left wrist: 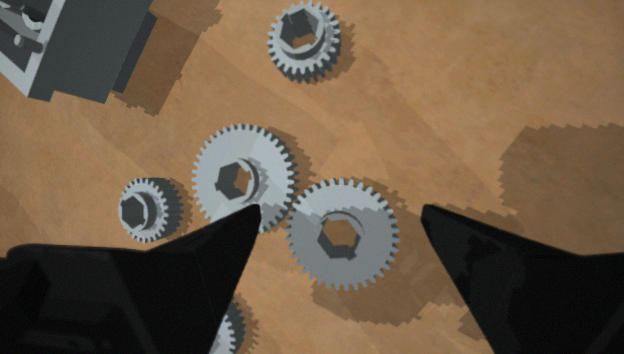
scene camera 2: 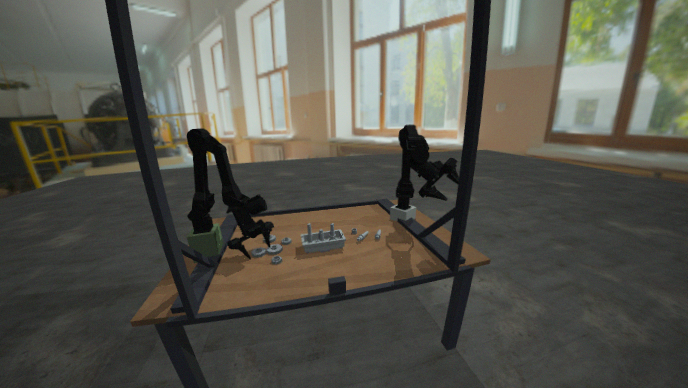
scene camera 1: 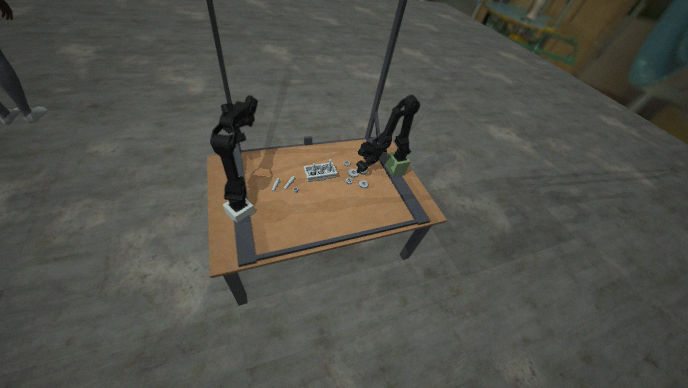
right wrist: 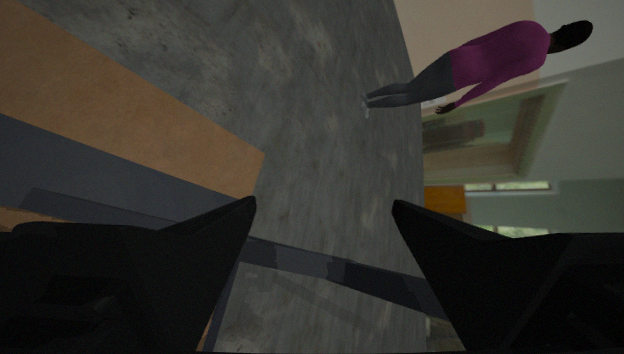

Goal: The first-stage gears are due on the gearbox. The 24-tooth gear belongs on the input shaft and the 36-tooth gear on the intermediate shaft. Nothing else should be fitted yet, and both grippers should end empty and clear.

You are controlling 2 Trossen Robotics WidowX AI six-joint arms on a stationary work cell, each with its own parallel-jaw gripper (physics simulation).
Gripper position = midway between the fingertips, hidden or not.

My right gripper [scene camera 2: 454, 193] is open, with nothing in its grasp. Further things: my left gripper [scene camera 2: 260, 253] and a grey gearbox [left wrist: 81, 55].
My left gripper also shows in the left wrist view [left wrist: 340, 212]. My right gripper shows as well in the right wrist view [right wrist: 325, 204]. The right wrist view misses the grey gearbox: it is out of frame.
